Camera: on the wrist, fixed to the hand. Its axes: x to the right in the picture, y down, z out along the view.
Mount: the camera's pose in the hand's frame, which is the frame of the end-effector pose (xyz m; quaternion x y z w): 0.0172 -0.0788 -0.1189 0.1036 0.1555 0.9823 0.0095
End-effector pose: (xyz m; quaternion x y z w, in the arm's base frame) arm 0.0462 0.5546 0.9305 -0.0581 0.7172 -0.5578 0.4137
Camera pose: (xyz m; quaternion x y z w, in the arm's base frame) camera -0.0731 0.6054 0.9925 0.8336 0.0704 0.3177 0.4464
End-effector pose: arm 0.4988 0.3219 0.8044 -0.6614 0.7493 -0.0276 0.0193
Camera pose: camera 0.5669 0.2970 0.9284 -0.7361 -0.6570 0.1618 0.0207
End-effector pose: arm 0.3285 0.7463 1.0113 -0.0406 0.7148 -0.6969 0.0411
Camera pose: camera 0.2978 0.8604 1.0930 0.8144 -0.0191 -0.0466 0.5780
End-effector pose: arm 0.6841 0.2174 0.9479 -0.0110 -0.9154 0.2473 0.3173
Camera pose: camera 0.7509 0.2043 1.0744 0.9050 -0.0771 -0.4072 0.0964
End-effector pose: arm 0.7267 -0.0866 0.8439 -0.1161 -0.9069 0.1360 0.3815
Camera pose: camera 0.7926 -0.1362 0.9616 -0.8736 0.1789 0.4520 0.0231
